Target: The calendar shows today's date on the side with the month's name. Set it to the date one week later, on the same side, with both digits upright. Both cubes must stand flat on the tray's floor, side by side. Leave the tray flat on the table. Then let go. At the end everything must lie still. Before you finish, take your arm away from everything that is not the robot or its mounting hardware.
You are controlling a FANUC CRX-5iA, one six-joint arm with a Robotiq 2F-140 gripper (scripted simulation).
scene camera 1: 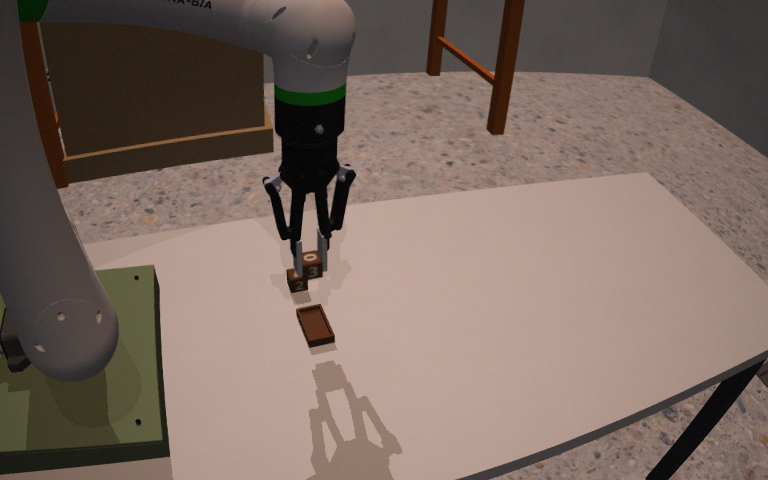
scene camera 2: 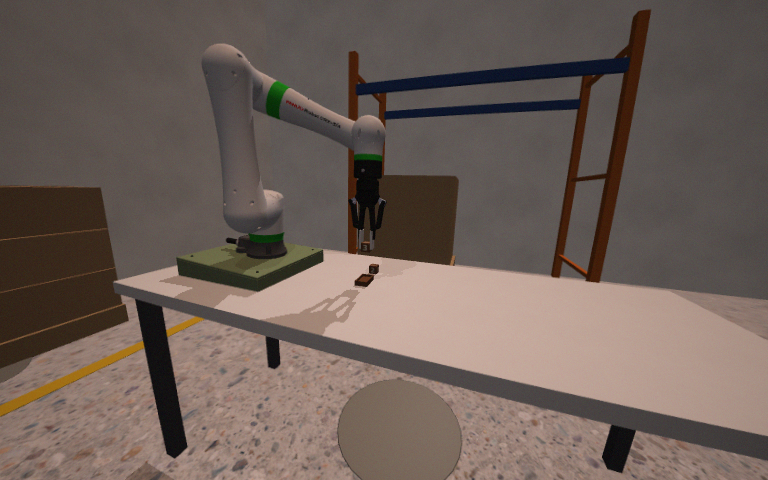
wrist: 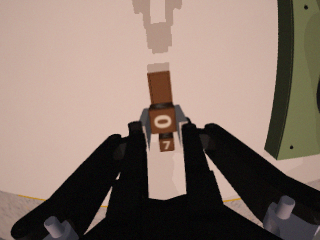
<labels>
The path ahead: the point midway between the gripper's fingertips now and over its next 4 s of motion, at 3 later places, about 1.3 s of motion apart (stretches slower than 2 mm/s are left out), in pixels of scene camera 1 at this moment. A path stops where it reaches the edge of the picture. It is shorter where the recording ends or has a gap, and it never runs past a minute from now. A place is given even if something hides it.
My gripper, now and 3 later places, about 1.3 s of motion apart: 310, 268; 311, 298; 311, 308; 311, 312
</labels>
